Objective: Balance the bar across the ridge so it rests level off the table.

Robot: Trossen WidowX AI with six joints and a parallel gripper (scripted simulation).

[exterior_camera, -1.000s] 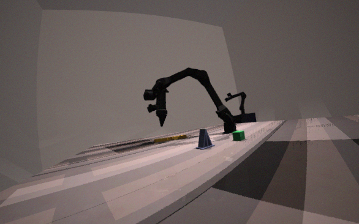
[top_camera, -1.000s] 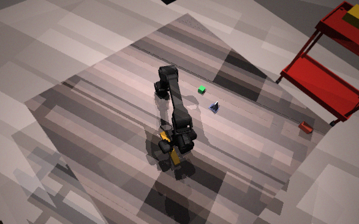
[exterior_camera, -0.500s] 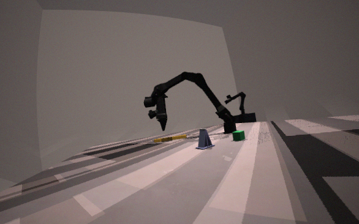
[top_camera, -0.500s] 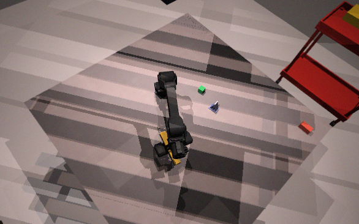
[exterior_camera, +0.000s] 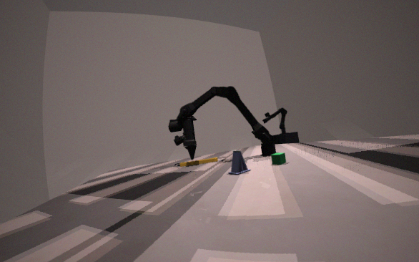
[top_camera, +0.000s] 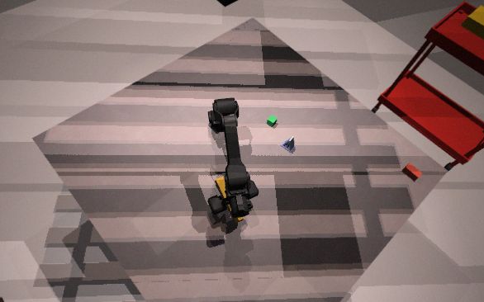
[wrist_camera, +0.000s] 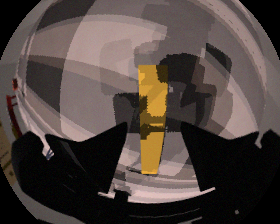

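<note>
Right now my gripper tip is 30 mm past the yellow bar, 20 mm above it and 10 mm to the right of it. Also, from my gripper tip: small red block: 710 mm to the left, 410 mm ahead, 10 mm below; then green cube: 410 mm to the left, 190 mm behind, 10 mm below.
</note>
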